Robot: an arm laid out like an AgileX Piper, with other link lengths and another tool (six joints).
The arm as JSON. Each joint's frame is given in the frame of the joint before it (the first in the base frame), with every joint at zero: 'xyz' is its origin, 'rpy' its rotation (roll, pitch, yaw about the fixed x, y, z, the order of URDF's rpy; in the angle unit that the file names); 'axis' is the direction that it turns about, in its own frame. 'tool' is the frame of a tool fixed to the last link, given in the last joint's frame.
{
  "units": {
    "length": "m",
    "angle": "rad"
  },
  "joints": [
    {
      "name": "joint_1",
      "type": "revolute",
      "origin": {
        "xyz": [
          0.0,
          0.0,
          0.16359
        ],
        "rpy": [
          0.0,
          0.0,
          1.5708
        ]
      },
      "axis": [
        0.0,
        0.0,
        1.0
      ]
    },
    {
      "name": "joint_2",
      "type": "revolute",
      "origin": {
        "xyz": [
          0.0,
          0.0,
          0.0
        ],
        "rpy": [
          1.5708,
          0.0,
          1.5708
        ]
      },
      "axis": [
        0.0,
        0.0,
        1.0
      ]
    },
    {
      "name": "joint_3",
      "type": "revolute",
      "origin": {
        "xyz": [
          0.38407,
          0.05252,
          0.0
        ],
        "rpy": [
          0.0,
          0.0,
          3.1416
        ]
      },
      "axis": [
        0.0,
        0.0,
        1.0
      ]
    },
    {
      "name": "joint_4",
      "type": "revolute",
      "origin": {
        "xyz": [
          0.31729,
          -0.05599,
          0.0
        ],
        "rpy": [
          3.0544,
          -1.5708,
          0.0
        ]
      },
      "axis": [
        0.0,
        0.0,
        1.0
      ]
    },
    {
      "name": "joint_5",
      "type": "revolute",
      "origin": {
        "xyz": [
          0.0,
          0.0,
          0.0
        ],
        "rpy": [
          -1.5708,
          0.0,
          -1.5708
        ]
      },
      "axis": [
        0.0,
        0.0,
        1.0
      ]
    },
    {
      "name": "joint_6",
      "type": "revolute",
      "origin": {
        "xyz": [
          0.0,
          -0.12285,
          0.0
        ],
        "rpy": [
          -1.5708,
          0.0,
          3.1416
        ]
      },
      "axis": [
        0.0,
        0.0,
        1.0
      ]
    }
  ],
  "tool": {
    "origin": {
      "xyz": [
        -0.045,
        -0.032,
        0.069
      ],
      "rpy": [
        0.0,
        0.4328,
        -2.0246
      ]
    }
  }
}
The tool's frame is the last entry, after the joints.
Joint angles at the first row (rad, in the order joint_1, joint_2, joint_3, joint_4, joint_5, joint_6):
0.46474, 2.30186, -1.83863, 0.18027, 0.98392, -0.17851
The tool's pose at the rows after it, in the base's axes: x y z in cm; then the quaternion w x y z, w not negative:
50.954, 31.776, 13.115, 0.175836, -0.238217, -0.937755, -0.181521
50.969, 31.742, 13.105, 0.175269, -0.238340, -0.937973, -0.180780
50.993, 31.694, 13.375, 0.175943, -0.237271, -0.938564, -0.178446
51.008, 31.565, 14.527, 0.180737, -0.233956, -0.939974, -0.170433
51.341, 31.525, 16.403, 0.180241, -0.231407, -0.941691, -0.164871
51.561, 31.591, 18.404, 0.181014, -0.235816, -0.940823, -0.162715
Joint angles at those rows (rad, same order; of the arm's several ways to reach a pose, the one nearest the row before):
0.46473, 2.30186, -1.83861, 0.17443, 0.98548, -0.17852
0.46473, 2.30186, -1.83864, 0.17214, 0.98550, -0.17757
0.46473, 2.30186, -1.84777, 0.16843, 0.99816, -0.17757
0.46474, 2.30188, -1.88537, 0.15904, 1.05183, -0.17757
0.46473, 2.30186, -1.94626, 0.14512, 1.11744, -0.17124
0.46474, 2.30187, -2.00928, 0.13652, 1.18465, -0.15188

